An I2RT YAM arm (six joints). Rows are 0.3 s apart.
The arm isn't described. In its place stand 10 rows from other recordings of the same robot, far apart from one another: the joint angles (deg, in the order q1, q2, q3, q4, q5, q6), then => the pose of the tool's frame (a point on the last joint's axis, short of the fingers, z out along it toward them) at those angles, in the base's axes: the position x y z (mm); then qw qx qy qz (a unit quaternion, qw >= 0).
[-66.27 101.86 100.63 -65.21 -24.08 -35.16] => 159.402 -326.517 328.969 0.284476 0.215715 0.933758 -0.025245
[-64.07 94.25 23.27 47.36 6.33 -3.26] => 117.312 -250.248 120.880 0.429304 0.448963 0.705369 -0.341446
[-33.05 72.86 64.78 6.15 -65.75 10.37] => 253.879 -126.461 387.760 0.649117 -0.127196 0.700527 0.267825
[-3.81 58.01 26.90 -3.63 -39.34 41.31] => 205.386 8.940 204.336 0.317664 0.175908 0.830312 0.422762
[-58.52 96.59 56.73 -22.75 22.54 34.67] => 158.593 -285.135 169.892 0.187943 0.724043 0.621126 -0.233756
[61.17 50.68 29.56 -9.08 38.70 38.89] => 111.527 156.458 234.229 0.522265 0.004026 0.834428 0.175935
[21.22 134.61 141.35 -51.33 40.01 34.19] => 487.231 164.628 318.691 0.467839 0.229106 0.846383 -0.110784
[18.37 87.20 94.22 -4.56 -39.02 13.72] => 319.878 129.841 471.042 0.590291 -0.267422 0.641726 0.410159
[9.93 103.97 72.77 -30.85 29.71 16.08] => 371.001 47.039 201.417 0.283425 0.112140 0.933296 -0.189875
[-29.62 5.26 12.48 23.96 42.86 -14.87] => 56.066 -59.731 279.841 0.682629 0.374322 0.412470 -0.473043
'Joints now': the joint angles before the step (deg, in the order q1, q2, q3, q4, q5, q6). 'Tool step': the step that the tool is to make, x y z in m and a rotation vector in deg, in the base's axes. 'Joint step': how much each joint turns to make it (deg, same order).
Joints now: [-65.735, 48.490, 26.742, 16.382, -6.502, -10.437]
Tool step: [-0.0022, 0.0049, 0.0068, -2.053, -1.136, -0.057]
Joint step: [0.012, -1.987, -0.043, 0.418, 0.055, 0.197]
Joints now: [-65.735, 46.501, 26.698, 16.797, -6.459, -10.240]
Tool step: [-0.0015, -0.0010, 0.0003, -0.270, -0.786, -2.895]
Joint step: [-0.002, 0.060, -0.190, 0.884, 2.861, 0.743]
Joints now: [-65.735, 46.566, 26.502, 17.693, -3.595, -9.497]
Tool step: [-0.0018, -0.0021, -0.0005, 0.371, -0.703, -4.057]
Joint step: [-0.003, 0.387, 0.004, 0.360, 4.018, 0.961]
